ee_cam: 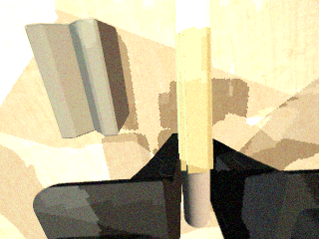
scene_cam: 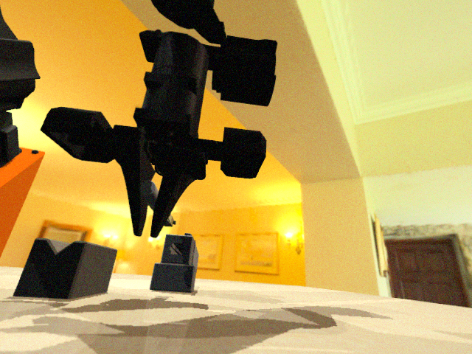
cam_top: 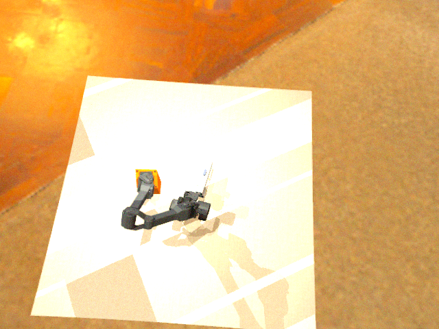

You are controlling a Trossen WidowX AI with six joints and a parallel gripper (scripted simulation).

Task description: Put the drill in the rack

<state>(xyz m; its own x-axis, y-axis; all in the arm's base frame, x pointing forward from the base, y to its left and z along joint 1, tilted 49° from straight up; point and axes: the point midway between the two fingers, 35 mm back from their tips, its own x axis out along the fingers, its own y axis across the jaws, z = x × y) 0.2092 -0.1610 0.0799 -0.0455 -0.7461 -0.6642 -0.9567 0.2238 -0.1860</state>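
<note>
Right now the drill is 1 cm ahead of my gripper tip, 4 cm to the left of it and 3 cm above it. From my gripper tip the other things lie so: grey stepped block: 7 cm ahead, 19 cm to the left, 1 cm below; key: 8 cm ahead, 21 cm to the left.
</note>
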